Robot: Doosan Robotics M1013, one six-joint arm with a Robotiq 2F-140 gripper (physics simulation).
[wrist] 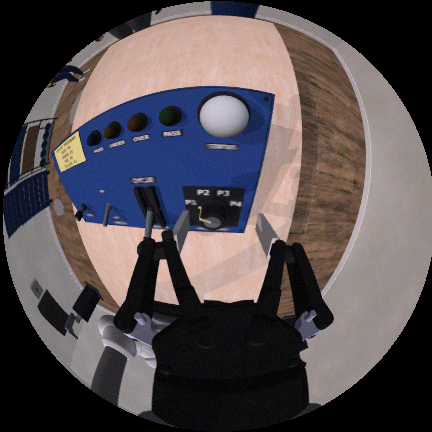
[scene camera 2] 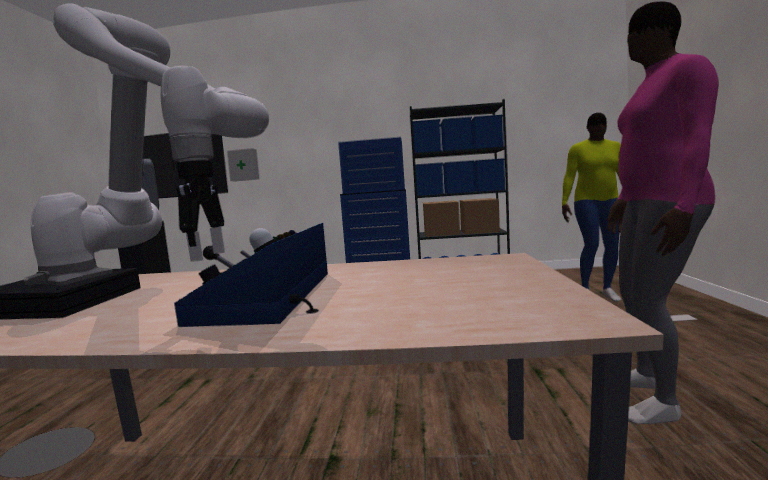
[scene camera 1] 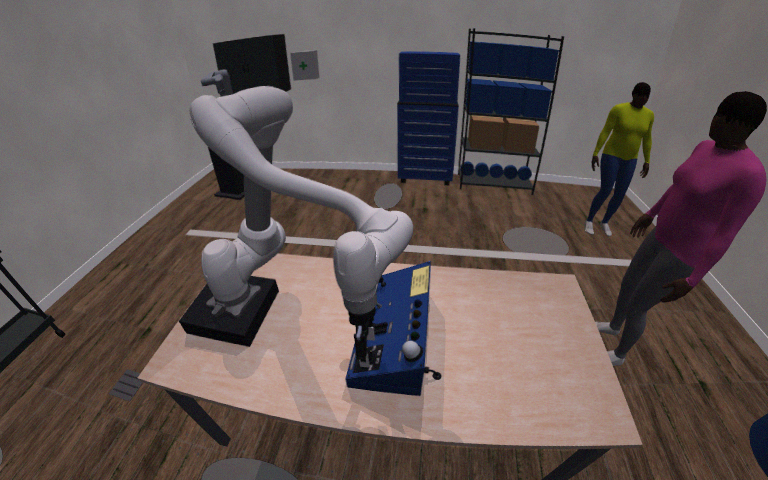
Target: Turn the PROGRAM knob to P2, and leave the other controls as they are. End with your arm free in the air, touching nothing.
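Places are measured from the arm's base along level axes (x right, y ahead, z up), in centimetres.
Pixels of known places: gripper, between the fingertips: (wrist: 222, 220) (scene camera 2: 208, 256) (scene camera 1: 367, 352); arm's base, origin of its link: (scene camera 2: 70, 278) (scene camera 1: 234, 297).
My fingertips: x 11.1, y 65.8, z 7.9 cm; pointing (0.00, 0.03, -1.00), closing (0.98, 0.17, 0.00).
Ahead of a thing's pixels: the offset from my fingertips to its top centre. "spot": to the spot under its first point.
The PROGRAM knob {dx -1.4, dy -1.6, dz -2.3 cm} (scene camera 2: 208, 274) (wrist: 214, 215) is black and sits on a dark plate marked P1 to P4 at the low front edge of the blue control box (scene camera 1: 399, 316) (scene camera 2: 254, 283) (wrist: 165, 155). In the wrist view its yellow pointer line is towards P1. My gripper (scene camera 1: 368, 348) (scene camera 2: 206, 246) (wrist: 222, 220) is open and empty. Its fingertips hang above the knob, apart from it in scene camera 2, and stand to either side of it in the wrist view. In scene camera 1 the gripper hides part of the knob area.
The CYCLE lever {dx -12.8, dy -5.7, dz -1.2 cm} (scene camera 2: 225, 259) (wrist: 149, 224) stands close beside the left finger in the wrist view. A white dome {spot: dx -1.4, dy +13.6, dz +5.3 cm} (scene camera 1: 411, 349) (scene camera 2: 260, 238) (wrist: 224, 116) and a green lamp {spot: dx -8.8, dy +12.3, dz +2.8 cm} (wrist: 170, 116) are higher on the box. A small toggle {dx -24.8, dy -6.6, dz -2.4 cm} (wrist: 107, 215) is further left. A person in pink (scene camera 1: 710, 206) (scene camera 2: 665, 135) stands beside the table.
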